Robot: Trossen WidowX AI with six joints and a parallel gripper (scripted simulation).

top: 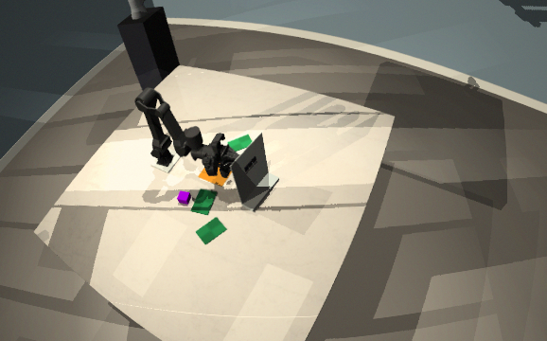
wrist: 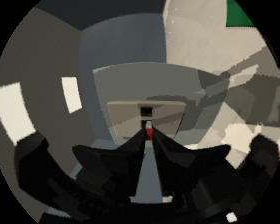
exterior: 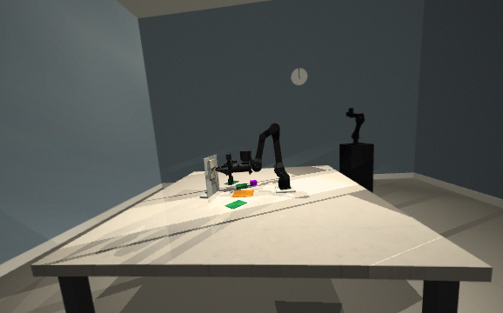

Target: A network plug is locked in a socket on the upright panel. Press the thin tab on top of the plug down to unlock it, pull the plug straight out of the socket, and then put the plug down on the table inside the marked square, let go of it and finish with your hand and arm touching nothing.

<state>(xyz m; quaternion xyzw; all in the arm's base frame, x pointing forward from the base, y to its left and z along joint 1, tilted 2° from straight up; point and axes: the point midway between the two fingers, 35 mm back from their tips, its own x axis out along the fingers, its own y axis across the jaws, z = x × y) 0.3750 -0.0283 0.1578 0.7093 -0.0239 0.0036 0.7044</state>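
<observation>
Now: the orange marked square 160 mm behind my gripper tip, 150 mm below it and 40 mm to the left of it. From my gripper tip the other things lie so: red plug: right at my gripper tip; upright grey panel: 50 mm below, 30 mm ahead, 10 mm to the right.
</observation>
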